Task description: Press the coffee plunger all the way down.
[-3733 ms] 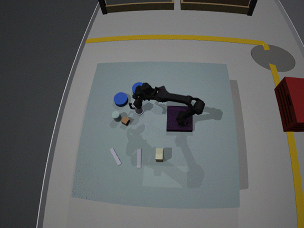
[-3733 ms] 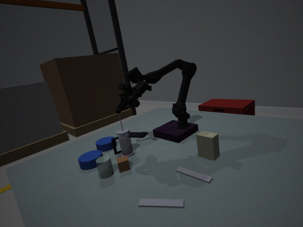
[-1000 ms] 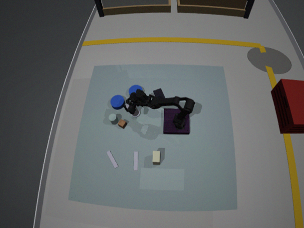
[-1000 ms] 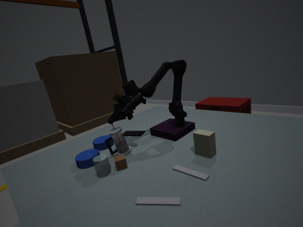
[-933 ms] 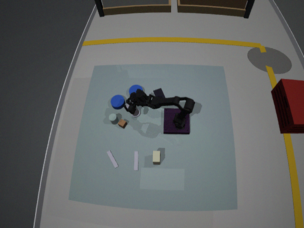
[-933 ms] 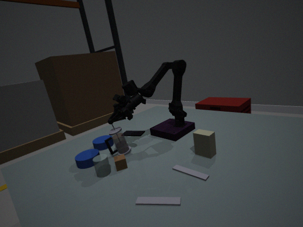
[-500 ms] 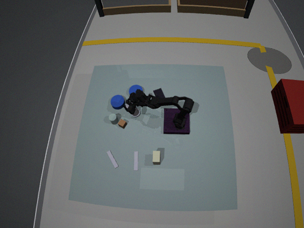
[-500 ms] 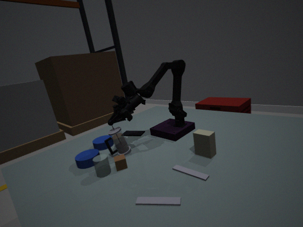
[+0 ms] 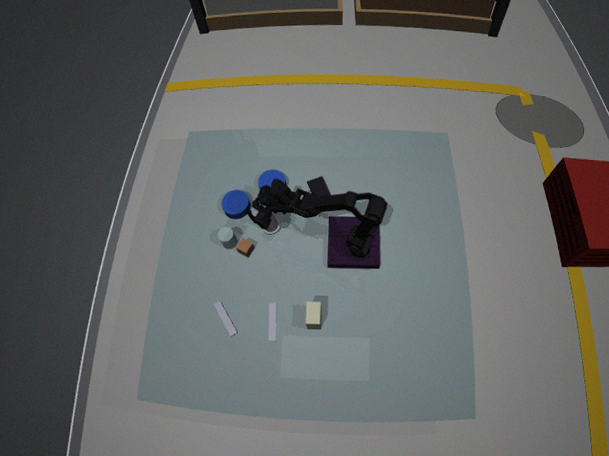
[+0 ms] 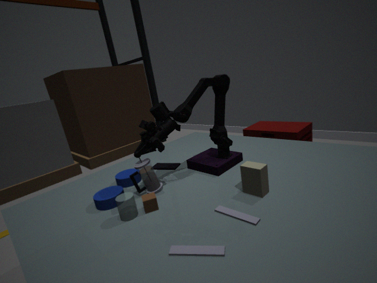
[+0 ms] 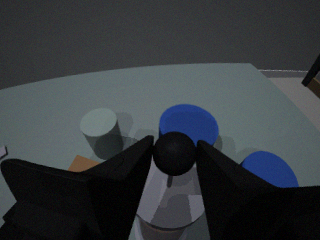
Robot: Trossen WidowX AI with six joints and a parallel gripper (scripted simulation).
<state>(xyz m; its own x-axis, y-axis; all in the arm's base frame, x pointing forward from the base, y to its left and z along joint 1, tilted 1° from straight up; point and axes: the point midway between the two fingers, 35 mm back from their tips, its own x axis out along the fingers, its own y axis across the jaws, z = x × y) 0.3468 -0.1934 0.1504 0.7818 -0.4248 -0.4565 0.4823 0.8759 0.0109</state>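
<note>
Right now the coffee press is 90 mm below my gripper tip, 10 mm to the left of it and 10 mm behind it. Also, from my gripper tip: brown cube 160 mm below, 110 mm to the left, 70 mm ahead.
</note>
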